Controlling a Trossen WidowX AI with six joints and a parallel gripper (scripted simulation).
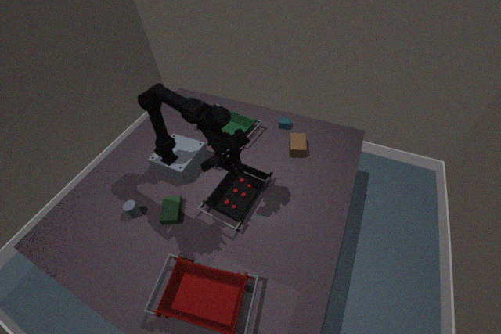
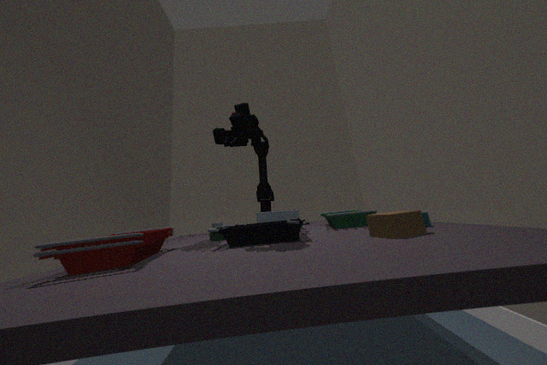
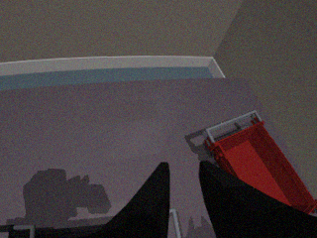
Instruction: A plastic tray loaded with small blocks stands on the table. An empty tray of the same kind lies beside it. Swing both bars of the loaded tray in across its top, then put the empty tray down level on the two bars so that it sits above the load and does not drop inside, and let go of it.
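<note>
The green tray is 42 cm behind my gripper tip, 42 cm to the left of it and 29 cm below it. The rest, counted from my gripper tip: orange block 1 cm behind, 48 cm to the left, 31 cm below; then grey cylinder 46 cm behind, 25 cm to the right, 30 cm below; then green block 31 cm behind, 15 cm to the right, 32 cm below.
</note>
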